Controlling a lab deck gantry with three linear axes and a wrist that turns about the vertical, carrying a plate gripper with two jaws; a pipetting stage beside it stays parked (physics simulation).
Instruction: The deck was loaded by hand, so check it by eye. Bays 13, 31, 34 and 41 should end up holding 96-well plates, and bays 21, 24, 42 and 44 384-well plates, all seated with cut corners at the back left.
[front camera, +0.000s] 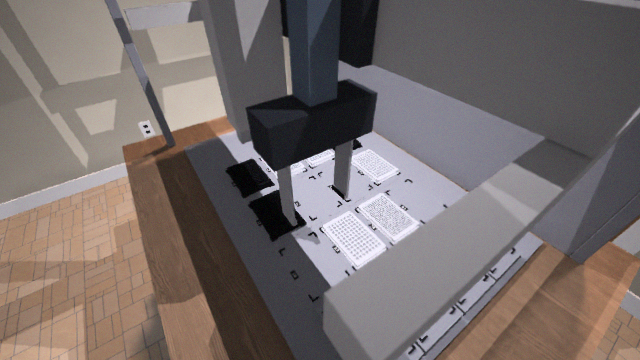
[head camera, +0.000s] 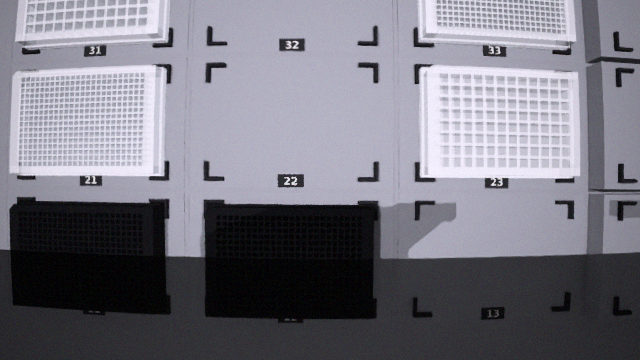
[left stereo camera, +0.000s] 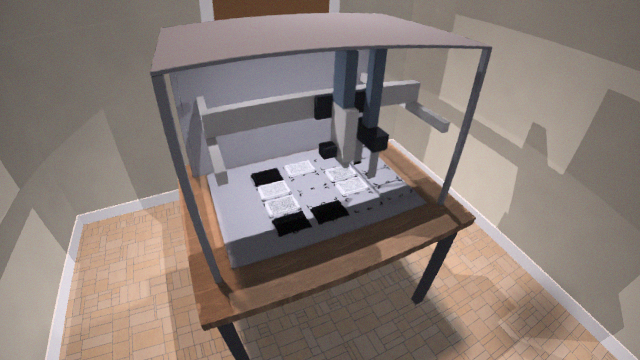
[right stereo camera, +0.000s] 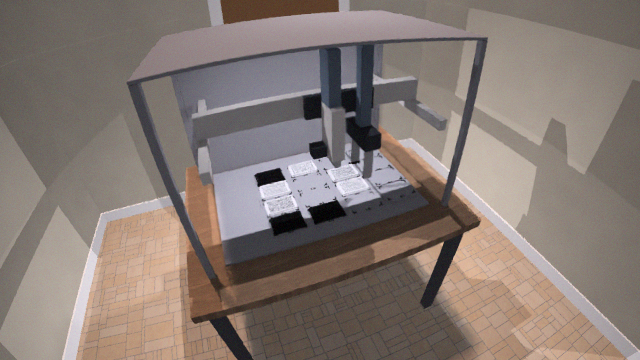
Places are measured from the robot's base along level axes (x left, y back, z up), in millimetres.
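Pixels of known places: gripper, fingertip midpoint: (front camera: 316, 205) (left stereo camera: 363, 170) (right stereo camera: 360, 169); robot's base, link origin: (front camera: 227, 171) (head camera: 26, 300) (left stereo camera: 279, 236) (right stereo camera: 274, 235).
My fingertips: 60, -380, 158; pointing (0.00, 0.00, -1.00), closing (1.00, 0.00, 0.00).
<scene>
Ahead of a thing's pixels: the offset from my fingertips to its top centre, as dx, dy, dz. "spot": to the spot under its first point.
My gripper (front camera: 319, 212) (right stereo camera: 361, 169) is open, its jaws wide apart with no plate between them, high over the deck. In the head view, bay 21 holds a white 384-well plate @[+90, +316, -144] (head camera: 82, 120) with its cut corner at back left; bay 31 holds a white 96-well plate @[spot: +174, +315, -145] (head camera: 87, 15), partly cropped. White plates with 96 wells @[+90, -12, -144] (head camera: 505, 122) and 384 wells @[spot: +169, -11, -144] (head camera: 501, 20) sit in bays 23 and 33. Fine-grid black plates sit in bay 11 @[spot: -15, +311, -145] (head camera: 85, 255) and bay 12 @[spot: -14, +150, -144] (head camera: 290, 260), half in shadow. Bay 13 holds no plate. Another black plate @[+304, +316, -144] (left stereo camera: 266, 177) and white plate @[+304, +152, -144] (left stereo camera: 299, 168) lie at the back.
Bays 22 and 32 hold no plates. The parked pipetting stage (left stereo camera: 345, 132) (right stereo camera: 333, 132) hangs left of the gripper. A grey side rail (front camera: 430, 240) crosses the front view and hides part of the deck. Frame posts @[spot: -174, +627, +276] (left stereo camera: 187, 175) (right stereo camera: 170, 175) stand at the deck's corners.
</scene>
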